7 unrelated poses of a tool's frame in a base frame.
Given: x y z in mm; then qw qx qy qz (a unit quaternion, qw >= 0).
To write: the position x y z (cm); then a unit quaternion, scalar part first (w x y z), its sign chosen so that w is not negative. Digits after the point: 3 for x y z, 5 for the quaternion.
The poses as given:
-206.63 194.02 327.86 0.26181 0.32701 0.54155 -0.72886
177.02 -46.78 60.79 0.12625 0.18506 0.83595 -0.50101
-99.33 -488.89 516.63 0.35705 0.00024 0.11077 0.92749
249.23 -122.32 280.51 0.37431 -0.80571 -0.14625 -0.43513
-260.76 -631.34 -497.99 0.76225 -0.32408 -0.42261 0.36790
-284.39 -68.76 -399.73 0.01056 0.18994 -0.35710 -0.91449
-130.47 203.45 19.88 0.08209 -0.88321 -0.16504 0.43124
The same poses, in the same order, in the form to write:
-20.663 19.402 32.786 0.26181 0.32701 0.54155 -0.72886
17.702 -4.678 6.079 0.12625 0.18506 0.83595 -0.50101
-9.933 -48.889 51.663 0.35705 0.00024 0.11077 0.92749
24.923 -12.232 28.051 0.37431 -0.80571 -0.14625 -0.43513
-26.076 -63.134 -49.799 0.76225 -0.32408 -0.42261 0.36790
-28.439 -6.876 -39.973 0.01056 0.18994 -0.35710 -0.91449
-13.047 20.345 1.988 0.08209 -0.88321 -0.16504 0.43124

